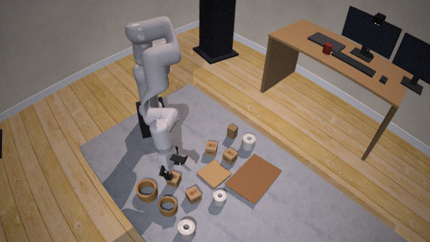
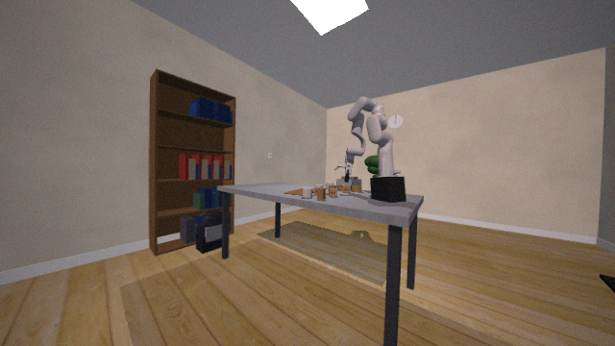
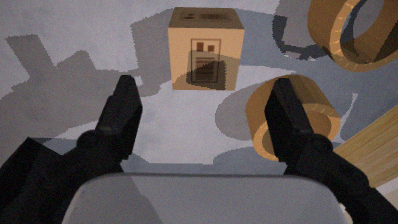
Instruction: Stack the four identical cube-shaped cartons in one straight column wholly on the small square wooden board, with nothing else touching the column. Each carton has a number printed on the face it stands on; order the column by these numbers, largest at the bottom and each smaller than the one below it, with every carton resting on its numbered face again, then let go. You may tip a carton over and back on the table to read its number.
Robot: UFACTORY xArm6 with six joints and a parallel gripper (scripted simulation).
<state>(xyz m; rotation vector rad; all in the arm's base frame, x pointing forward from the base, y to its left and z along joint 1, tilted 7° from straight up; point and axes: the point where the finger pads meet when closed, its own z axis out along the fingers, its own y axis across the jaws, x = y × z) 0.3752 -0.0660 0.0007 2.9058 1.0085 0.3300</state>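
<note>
My gripper is now 19 cm to the right of the square wooden board, 10 cm above it and 6 cm short of it. Round my hand: carton: 12 cm ahead, 7 cm below, 4 cm to the left.
</note>
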